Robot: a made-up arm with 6 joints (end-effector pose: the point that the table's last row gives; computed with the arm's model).
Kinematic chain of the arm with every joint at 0, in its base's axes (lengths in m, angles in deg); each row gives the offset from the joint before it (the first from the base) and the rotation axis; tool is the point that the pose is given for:
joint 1: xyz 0 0 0.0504 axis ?
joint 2: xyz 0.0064 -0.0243 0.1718 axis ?
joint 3: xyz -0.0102 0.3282 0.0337 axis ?
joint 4: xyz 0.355 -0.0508 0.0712 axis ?
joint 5: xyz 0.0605 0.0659 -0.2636 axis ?
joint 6: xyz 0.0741 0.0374 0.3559 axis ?
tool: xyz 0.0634 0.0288 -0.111
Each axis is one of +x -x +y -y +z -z.
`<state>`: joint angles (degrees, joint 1 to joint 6).
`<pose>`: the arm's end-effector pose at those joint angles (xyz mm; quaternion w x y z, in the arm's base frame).
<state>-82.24 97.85 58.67 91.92 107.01 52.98</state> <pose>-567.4 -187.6 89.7 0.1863 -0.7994 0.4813 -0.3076</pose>
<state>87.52 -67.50 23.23 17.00 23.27 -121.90</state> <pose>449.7 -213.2 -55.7 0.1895 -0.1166 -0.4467 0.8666</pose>
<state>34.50 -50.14 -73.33 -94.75 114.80 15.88</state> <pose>-106.0 170.1 415.3 0.7709 -0.3984 0.2766 0.4129</pose>
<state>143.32 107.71 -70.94 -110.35 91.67 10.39</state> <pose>9.2 -81.2 50.2 0.2301 0.6646 -0.4772 0.5270</pose>
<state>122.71 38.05 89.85 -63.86 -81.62 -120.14</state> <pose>670.8 -751.8 358.4 0.3825 0.7089 0.1079 0.5826</pose>
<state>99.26 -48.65 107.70 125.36 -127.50 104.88</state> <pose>774.1 -238.3 838.9 0.7374 -0.2527 0.2274 -0.5837</pose>
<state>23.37 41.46 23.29 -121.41 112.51 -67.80</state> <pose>92.9 65.3 514.2 0.3674 -0.3989 -0.7101 0.4490</pose>
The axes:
joint 1: -z
joint 2: -y
joint 3: +z
joint 4: +x
joint 5: -y
joint 6: +z

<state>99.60 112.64 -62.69 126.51 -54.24 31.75</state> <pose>-210.3 492.7 381.5 0.4983 -0.4087 -0.5356 0.5458</pose>
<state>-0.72 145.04 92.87 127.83 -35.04 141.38</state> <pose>-170.0 866.2 43.8 0.3557 -0.0104 -0.3425 -0.8695</pose>
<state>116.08 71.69 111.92 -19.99 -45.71 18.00</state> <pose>816.8 -430.3 -89.7 0.5884 -0.5348 0.5855 -0.1577</pose>
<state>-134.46 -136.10 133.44 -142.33 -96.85 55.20</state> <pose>-985.1 -512.8 111.8 0.4643 0.5147 -0.2253 -0.6847</pose>
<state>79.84 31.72 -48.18 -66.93 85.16 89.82</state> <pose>70.9 -45.6 105.6 0.5949 -0.5833 0.5524 -0.0262</pose>
